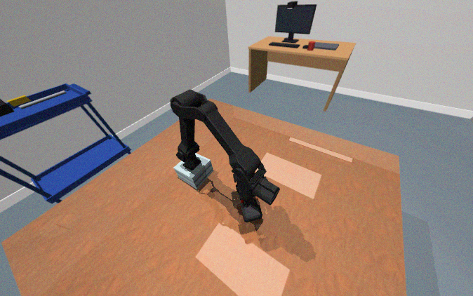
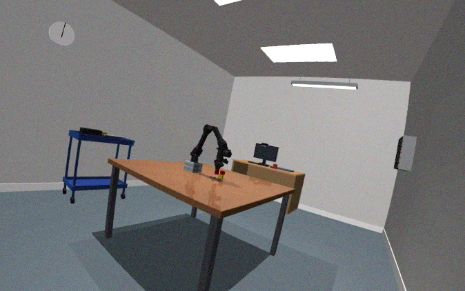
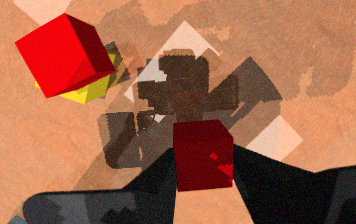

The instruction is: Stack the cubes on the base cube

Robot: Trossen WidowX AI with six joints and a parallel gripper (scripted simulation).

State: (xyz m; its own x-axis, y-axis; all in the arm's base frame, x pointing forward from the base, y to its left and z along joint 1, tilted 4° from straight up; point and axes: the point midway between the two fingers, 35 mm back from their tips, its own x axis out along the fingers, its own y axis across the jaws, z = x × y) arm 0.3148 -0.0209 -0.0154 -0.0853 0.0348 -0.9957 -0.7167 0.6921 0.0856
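Right now my gripper tip is 2 cm past the yellow cube, 11 cm to the right of it and 4 cm above it.
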